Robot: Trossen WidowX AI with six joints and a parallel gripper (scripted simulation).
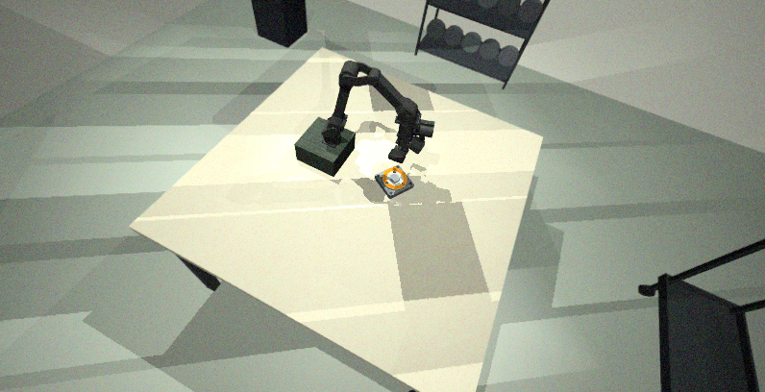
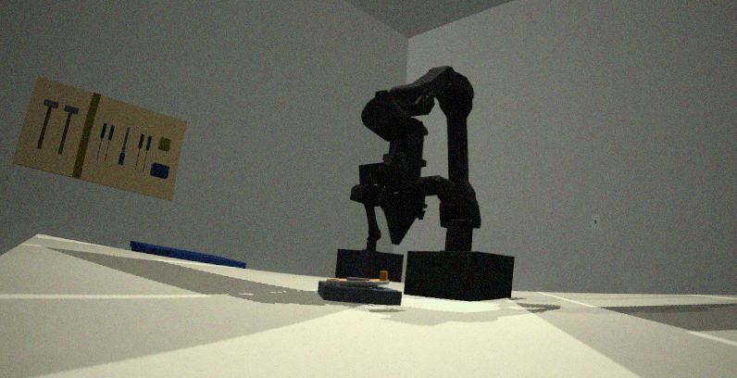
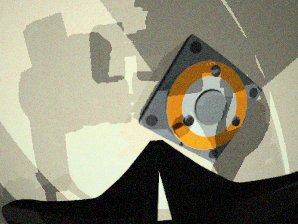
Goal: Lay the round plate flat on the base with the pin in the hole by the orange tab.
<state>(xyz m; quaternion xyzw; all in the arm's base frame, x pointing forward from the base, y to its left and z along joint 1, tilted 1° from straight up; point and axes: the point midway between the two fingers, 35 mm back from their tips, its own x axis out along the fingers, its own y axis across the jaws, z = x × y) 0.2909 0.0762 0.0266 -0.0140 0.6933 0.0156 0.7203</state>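
The base is 1 cm ahead of my gripper tip, 7 cm to the right of it and 8 cm below it.
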